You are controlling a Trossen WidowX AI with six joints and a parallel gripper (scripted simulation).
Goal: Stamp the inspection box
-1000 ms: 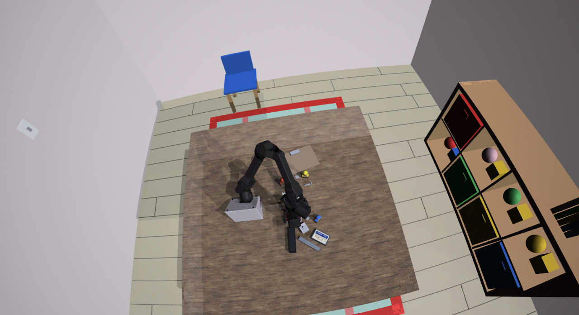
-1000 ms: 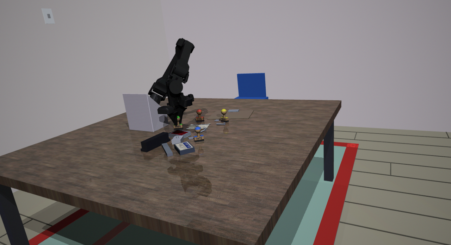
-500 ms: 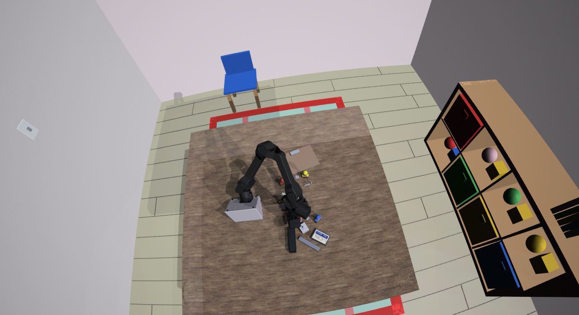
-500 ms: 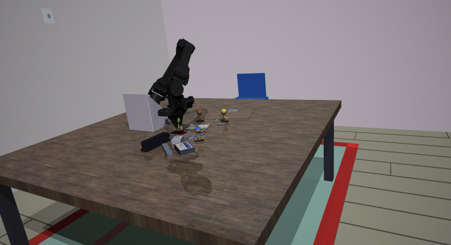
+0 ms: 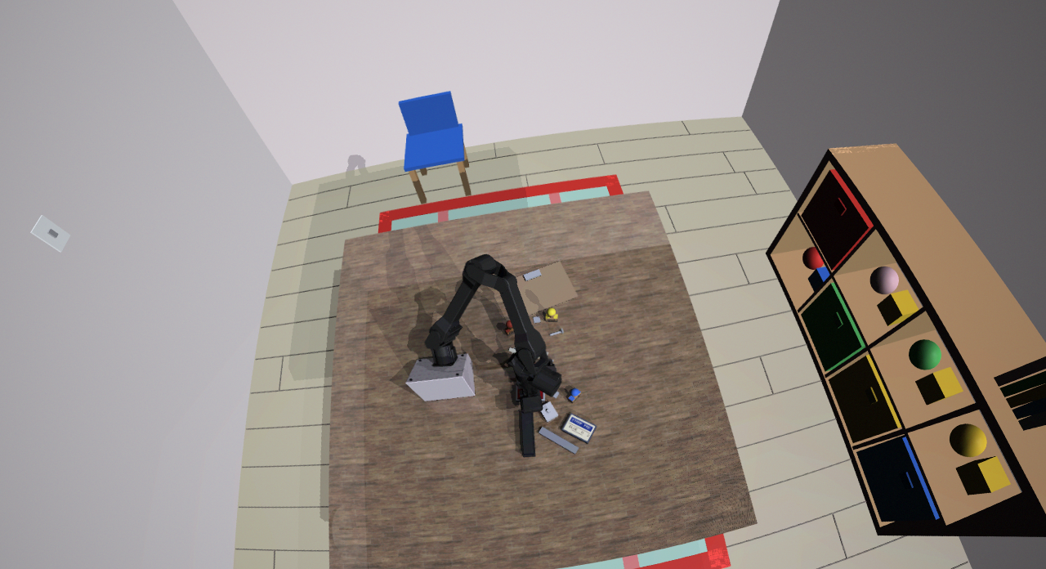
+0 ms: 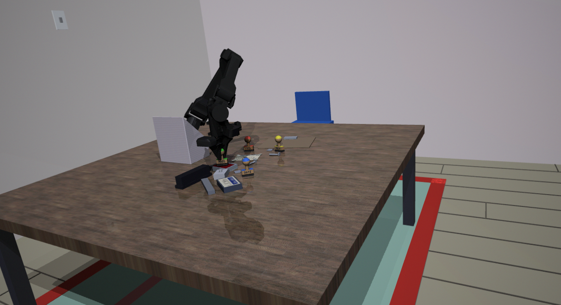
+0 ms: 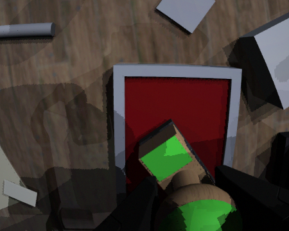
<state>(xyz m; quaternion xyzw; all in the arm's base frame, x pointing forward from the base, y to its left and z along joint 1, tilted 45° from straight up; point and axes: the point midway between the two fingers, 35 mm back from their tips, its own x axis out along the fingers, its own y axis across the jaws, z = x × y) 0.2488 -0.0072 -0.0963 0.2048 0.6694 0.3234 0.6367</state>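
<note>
Now: the green-knobbed PASS stamp right at my gripper tip. From my gripper tip the other things lie so: small grey block (50 mm ahead, 70 mm to the right, 20 mm below); red ink pad (40 mm below); black bar (10 mm behind, 130 mm to the right, 30 mm below).
</note>
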